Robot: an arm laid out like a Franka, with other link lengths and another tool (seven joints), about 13 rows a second.
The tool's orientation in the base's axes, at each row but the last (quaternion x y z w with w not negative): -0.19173 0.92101 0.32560 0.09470; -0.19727 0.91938 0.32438 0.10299; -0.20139 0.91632 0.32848 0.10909; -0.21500 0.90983 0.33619 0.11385; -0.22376 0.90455 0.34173 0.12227; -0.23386 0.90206 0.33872 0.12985; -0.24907 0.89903 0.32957 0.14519; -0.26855 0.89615 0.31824 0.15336; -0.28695 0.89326 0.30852 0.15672; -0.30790 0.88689 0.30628 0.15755
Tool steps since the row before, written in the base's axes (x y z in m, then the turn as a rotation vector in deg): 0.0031 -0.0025 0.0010 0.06 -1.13 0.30; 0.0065 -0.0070 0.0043 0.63 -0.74 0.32; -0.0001 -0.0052 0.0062 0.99 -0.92 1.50; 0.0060 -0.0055 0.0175 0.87 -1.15 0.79; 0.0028 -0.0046 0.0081 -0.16 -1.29 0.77; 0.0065 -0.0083 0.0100 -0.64 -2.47 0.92; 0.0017 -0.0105 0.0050 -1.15 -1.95 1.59; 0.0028 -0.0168 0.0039 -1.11 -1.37 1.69; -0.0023 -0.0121 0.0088 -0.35 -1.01 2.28; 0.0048 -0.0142 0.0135 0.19 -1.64 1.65
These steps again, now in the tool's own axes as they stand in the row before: -0.0024 -0.0025 -0.0022 0.19 -0.66 -0.95; -0.0051 -0.0054 -0.0074 -0.45 -0.62 -0.68; -0.0004 -0.0002 -0.0081 -1.11 -0.25 -1.67; -0.0097 0.0033 -0.0163 -0.68 -0.75 -1.30; -0.0040 0.0001 -0.0089 0.27 -0.35 -1.45; -0.0067 -0.0033 -0.0125 1.01 -0.80 -2.39; 0.0002 -0.0052 -0.0105 0.97 0.17 -2.59; 0.0024 -0.0107 -0.0136 0.67 0.57 -2.28; 0.0028 -0.0023 -0.0147 -0.35 0.61 -2.42; -0.0036 -0.0059 -0.0190 -0.18 -0.41 -2.29
